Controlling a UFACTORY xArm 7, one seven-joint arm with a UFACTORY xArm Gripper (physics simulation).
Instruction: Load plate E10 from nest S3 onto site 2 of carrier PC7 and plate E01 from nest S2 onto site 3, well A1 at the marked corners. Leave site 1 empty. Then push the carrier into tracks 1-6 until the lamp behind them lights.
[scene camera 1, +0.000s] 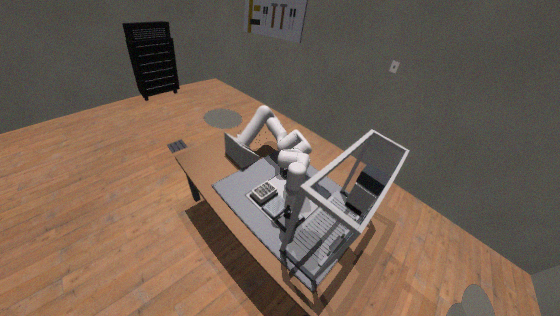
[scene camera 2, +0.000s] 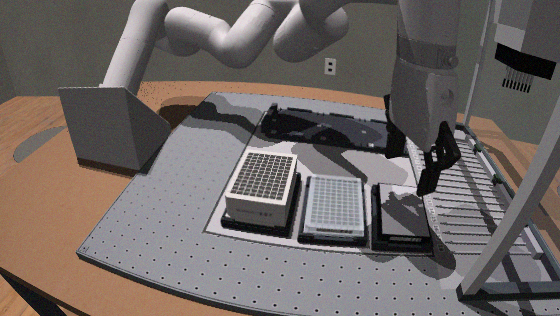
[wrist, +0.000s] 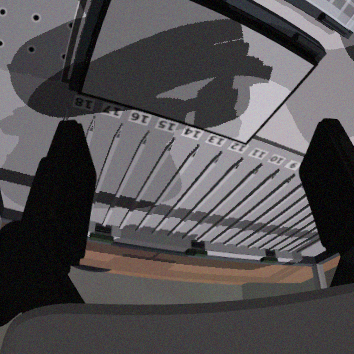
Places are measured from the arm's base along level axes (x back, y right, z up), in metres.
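Pixels of known places: gripper, fingertip midpoint: (scene camera 1: 289, 210) (scene camera 2: 408, 174) (wrist: 202, 144); arm's base at its link origin: (scene camera 1: 242, 144) (scene camera 2: 114, 106).
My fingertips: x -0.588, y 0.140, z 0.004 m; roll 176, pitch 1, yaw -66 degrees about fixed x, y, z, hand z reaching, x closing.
Note:
For each thing: its top centre in the pictures, then the offset to it from my fingertips. "*": a spot on its surface instead. Level surfaces: height alone.
- low black plate at its top centre: (wrist: 197, 72) (scene camera 2: 403, 208) (scene camera 1: 290, 218) dx -0.013, dy -0.010, dz -0.070 m
- clear plate at its top centre: (scene camera 2: 336, 200) (scene camera 1: 276, 204) dx +0.098, dy -0.015, dz -0.070 m
- tall cream deep-well plate at its top centre: (scene camera 2: 263, 174) (scene camera 1: 264, 189) dx +0.208, dy -0.020, dz -0.043 m
- black carrier at its top centre: (scene camera 2: 340, 120) (scene camera 1: 306, 182) dx +0.097, dy -0.282, dz -0.066 m
- grey frame post at a spot on its surface: (scene camera 2: 520, 210) * dx -0.093, dy +0.149, dz +0.069 m
- pipetting head at its top centre: (scene camera 2: 526, 51) (scene camera 1: 359, 200) dx -0.239, dy -0.144, dz +0.198 m
- perforated deck at its surface level: dz -0.096 m
My gripper (scene camera 2: 411, 170) (wrist: 202, 144) is wide open and empty, above the back right part of the right-hand nest. A low black plate (scene camera 2: 400, 222) with a flat grey top sits in that nest; its top (wrist: 165, 75) shows in the wrist view. A clear plate (scene camera 2: 334, 205) (scene camera 1: 274, 206) sits in the middle nest, and a tall cream deep-well plate (scene camera 2: 262, 177) (scene camera 1: 265, 190) in the left nest. Their labels are too blurred to read. The black carrier (scene camera 2: 325, 125) lies behind the nests, its right end hidden by the arm. No plate shows on its visible part.
The slotted tracks (scene camera 2: 465, 200) (wrist: 200, 200) lie to the right; labels 9 to 18 show in the wrist view. A grey frame post (scene camera 2: 520, 210) rises at the front right. A pipetting head (scene camera 2: 525, 62) hangs at the upper right. The perforated deck (scene camera 2: 170, 220) surrounds the nests.

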